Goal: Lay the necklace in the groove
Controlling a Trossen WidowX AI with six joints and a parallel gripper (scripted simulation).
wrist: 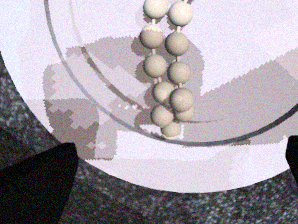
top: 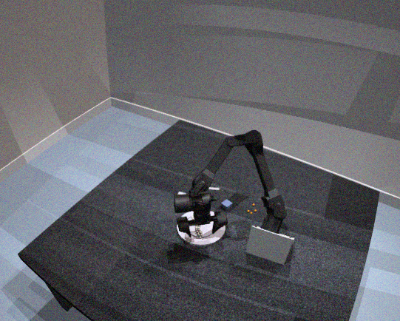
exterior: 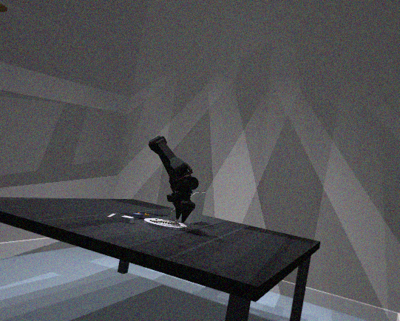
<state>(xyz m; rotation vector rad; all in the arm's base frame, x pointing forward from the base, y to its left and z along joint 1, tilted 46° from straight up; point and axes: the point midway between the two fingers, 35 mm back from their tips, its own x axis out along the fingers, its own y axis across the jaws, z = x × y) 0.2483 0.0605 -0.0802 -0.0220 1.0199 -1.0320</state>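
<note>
My gripper tip is 5 cm to the left of the round white bead board, 4 cm short of it and 2 cm above it. The rest, counted from my gripper tip: small white block 20 cm ahead, 15 cm to the right, 2 cm below; small blue cube 23 cm to the right, 2 cm below, 1 cm ahead; thin white stick 28 cm to the right, 15 cm ahead, 3 cm below.
</note>
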